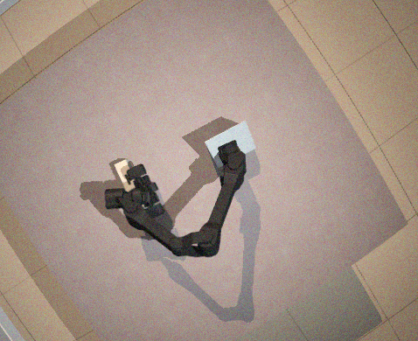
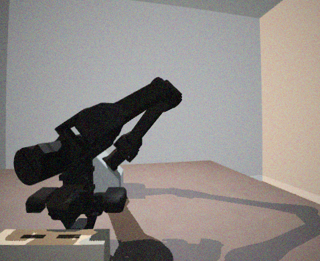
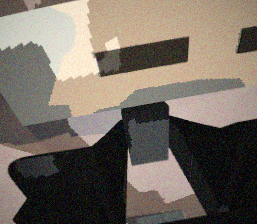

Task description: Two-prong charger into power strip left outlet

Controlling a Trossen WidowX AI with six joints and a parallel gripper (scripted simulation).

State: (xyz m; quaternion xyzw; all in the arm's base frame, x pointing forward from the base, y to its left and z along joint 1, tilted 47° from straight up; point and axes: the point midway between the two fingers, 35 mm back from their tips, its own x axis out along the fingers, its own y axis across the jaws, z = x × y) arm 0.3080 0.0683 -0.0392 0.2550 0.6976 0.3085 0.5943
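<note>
Right now the two-prong charger is 20 mm ahead of my gripper tip and 10 mm above it.
</note>
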